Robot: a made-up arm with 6 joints.
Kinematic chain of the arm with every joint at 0, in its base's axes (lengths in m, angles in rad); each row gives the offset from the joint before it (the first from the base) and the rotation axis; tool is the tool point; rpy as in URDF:
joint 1: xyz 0 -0.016 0.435 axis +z
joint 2: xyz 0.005 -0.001 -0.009 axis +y
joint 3: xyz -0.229 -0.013 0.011 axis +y
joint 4: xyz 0.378 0.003 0.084 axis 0.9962 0 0.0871
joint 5: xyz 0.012 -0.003 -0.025 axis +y
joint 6: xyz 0.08 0.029 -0.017 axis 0.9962 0 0.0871
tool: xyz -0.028 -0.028 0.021 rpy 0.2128 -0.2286 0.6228
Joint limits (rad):
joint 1: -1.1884..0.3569
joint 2: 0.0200..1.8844
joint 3: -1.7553..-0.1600
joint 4: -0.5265..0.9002
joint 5: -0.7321..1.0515
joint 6: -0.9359..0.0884
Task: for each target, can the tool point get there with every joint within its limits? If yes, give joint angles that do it. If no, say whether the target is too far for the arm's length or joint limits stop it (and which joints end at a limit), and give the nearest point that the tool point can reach.
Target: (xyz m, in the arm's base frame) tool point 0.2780 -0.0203 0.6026
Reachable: yes | joints -0.0622 0.6581 -0.5514 0.1252 0.0657 -0.7661
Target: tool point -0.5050 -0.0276 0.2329
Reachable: no: joint limits stop it (at a limit: joint 1, joint 2, joint 3, joint 4, joint 5, joint 6) | nearest point -0.0293 -0.0798 0.2252 | short by 0.479 m
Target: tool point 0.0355 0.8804 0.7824
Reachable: no: too far | nearest point -0.1403 0.3621 0.8333 | short by 0.550 m
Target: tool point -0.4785 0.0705 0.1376
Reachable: no: joint limits stop it (at a limit: joint 1, joint 2, joint 3, joint 4, joint 5, joint 6) | nearest point -0.0293 -0.0798 0.2252 | short by 0.482 m
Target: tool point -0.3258 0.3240 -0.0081
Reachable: no: joint limits stop it (at a limit: joint 1, joint 2, joint 3, joint 5, joint 6) | nearest point 0.0489 0.0545 0.2101 | short by 0.511 m
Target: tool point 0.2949 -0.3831 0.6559
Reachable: yes | joints -0.8735 1.6324 -1.4299 -0.2695 -0.5247 -0.1107
